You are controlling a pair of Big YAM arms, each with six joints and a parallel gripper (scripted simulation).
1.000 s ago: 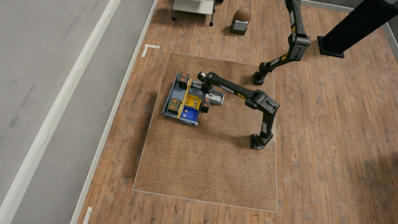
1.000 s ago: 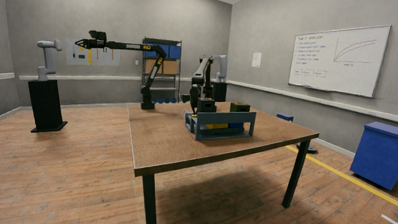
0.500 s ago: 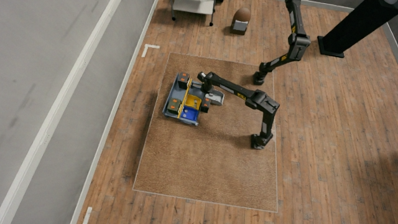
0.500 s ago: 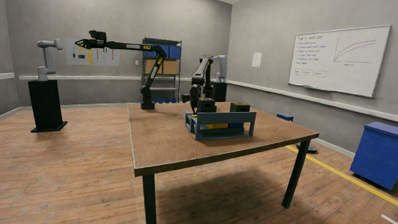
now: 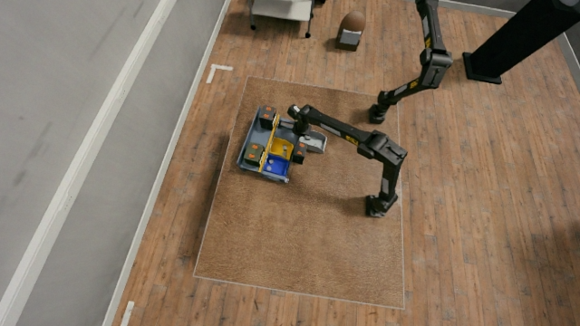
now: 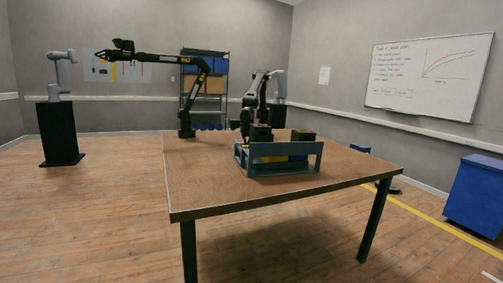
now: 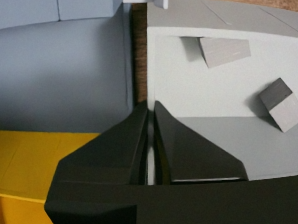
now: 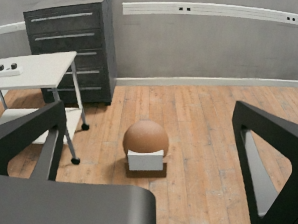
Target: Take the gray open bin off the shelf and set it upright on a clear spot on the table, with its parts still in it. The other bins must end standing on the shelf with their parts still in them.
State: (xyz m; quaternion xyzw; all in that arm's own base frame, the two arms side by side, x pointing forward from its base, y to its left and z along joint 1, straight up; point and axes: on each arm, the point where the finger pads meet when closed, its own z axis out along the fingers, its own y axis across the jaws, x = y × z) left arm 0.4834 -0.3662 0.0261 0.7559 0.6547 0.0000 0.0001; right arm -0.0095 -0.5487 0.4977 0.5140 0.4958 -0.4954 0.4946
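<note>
My left hand is 80 mm past the gray open bin, 30 mm above it and 10 mm to the right of it. Also, from my left hand: blue-gray shelf (150 mm ahead, 100 mm to the left); then yellow bin (120 mm ahead, 100 mm to the left, 30 mm below); then blue bin (210 mm to the left, 130 mm ahead, 30 mm below).
</note>
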